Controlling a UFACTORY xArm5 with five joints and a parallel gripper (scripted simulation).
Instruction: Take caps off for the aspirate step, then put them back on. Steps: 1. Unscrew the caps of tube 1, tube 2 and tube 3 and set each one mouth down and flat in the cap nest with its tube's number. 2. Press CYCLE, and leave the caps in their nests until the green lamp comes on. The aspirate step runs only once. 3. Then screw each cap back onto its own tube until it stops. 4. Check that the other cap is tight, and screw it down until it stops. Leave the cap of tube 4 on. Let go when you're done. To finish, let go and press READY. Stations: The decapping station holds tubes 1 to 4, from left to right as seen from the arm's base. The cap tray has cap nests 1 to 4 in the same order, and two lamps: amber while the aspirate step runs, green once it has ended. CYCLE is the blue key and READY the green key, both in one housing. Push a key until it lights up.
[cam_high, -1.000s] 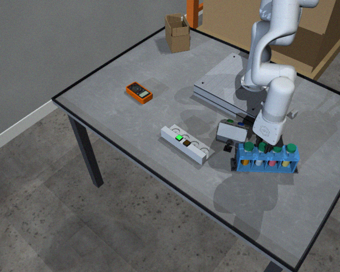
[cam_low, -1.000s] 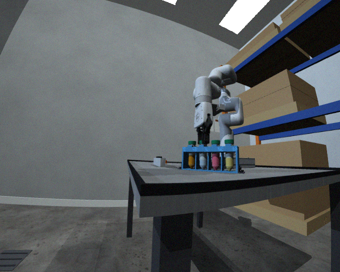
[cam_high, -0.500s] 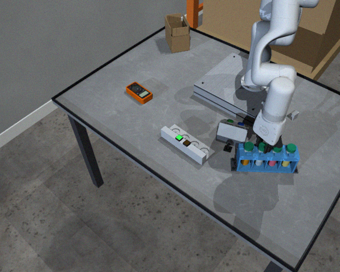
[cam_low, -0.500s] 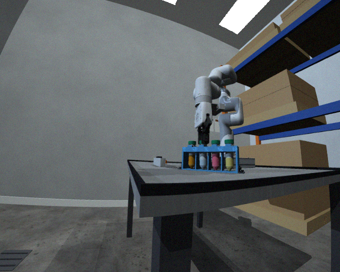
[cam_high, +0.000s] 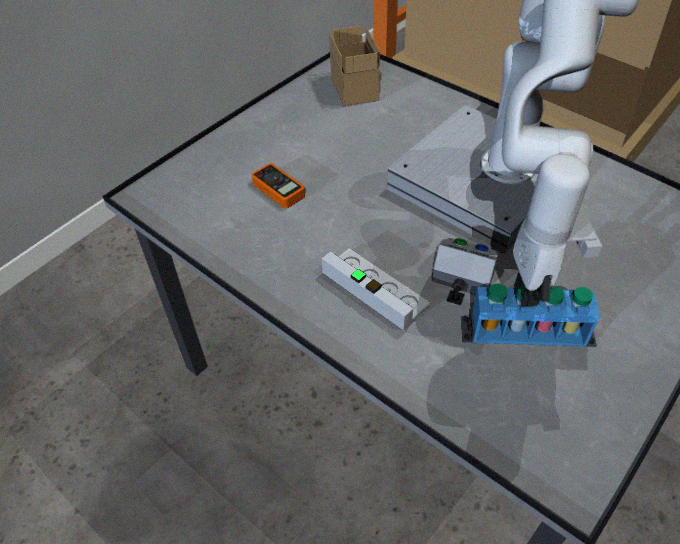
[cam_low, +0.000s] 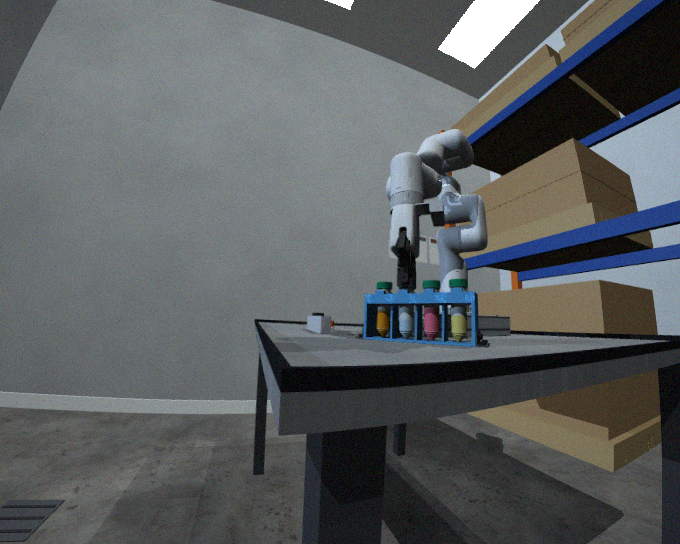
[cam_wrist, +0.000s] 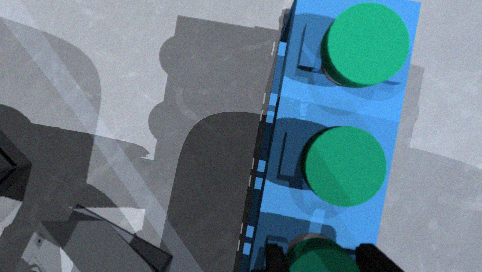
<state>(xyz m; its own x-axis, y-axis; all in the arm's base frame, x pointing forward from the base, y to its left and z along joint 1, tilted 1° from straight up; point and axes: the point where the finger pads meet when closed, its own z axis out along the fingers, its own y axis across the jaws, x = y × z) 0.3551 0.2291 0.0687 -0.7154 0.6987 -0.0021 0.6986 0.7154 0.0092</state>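
The threaded neck lies 1 cm below my hand. From my hand the other things lie so: green key (8 cm behind, 19 cm to the right, 6 cm below); blue key (9 cm behind, 14 cm to the right, 6 cm below); key housing (7 cm behind, 16 cm to the right, 8 cm below).
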